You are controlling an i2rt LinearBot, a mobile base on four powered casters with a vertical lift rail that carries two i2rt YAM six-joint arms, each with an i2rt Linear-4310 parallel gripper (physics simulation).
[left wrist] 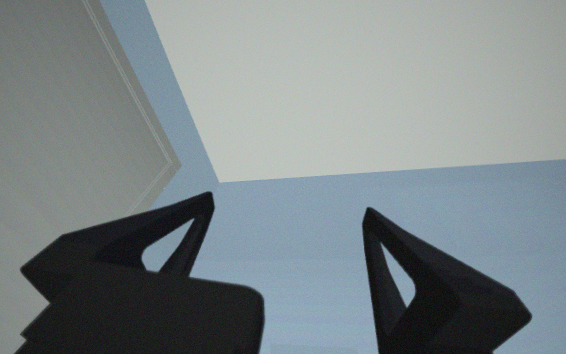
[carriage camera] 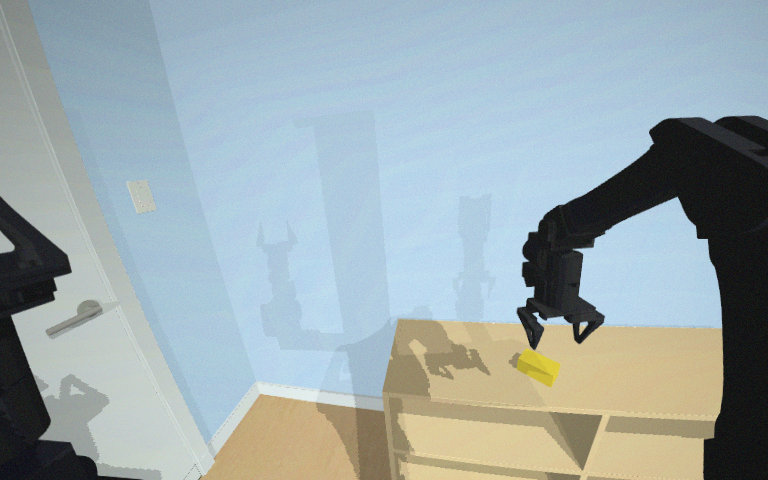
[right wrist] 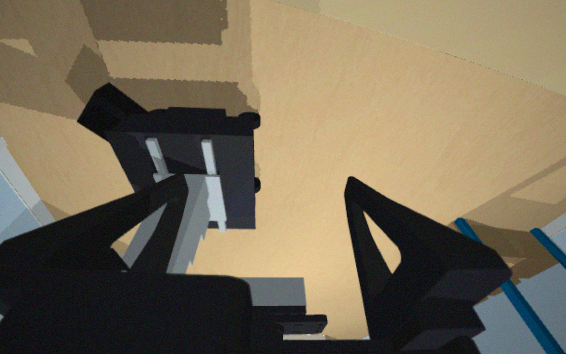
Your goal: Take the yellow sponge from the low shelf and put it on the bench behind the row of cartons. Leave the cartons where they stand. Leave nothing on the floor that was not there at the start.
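Frame: origin at the left arm's base, x ahead, y left, z up, level; metres.
Where they show: left gripper, fingertip midpoint: [left wrist: 286,207]; right gripper, fingertip midpoint: [carriage camera: 555,345] [right wrist: 266,183]; right arm's base at its link origin: [right wrist: 263,322].
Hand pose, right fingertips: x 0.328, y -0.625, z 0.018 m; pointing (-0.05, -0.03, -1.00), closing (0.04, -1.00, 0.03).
Observation:
Each offset is from my right fingertips to the centre of the thing. "spot": to the spot under its first point. Level surfaces: height alone.
The yellow sponge @[0.098 m right, 0.181 m ahead, 0.248 m down] [carriage camera: 538,367] lies on the top board of the low wooden shelf unit [carriage camera: 640,367] in the carriage view. It does not show in either wrist view. My right gripper [carriage camera: 556,345] [right wrist: 266,183] is open and empty; it points down and appears just above the sponge in the carriage picture, while its wrist view shows floor and the robot's base between the fingers. My left gripper [left wrist: 286,207] is open and empty, with blue wall and pale ceiling beyond it; its fingers do not show in the carriage view. The cartons and the bench cannot be made out.
The robot's dark base [right wrist: 240,190] stands on the wooden floor @[0.881 m down] [right wrist: 310,125] in the right wrist view. Blue bars [right wrist: 530,310] show at its lower right. A door with a handle @[spot: 1.222 m left, 0.101 m ahead, 0.049 m up] [carriage camera: 73,319] and a wall switch @[1.231 m left, 0.441 m ahead, 0.339 m up] [carriage camera: 141,196] are at the left of the carriage view.

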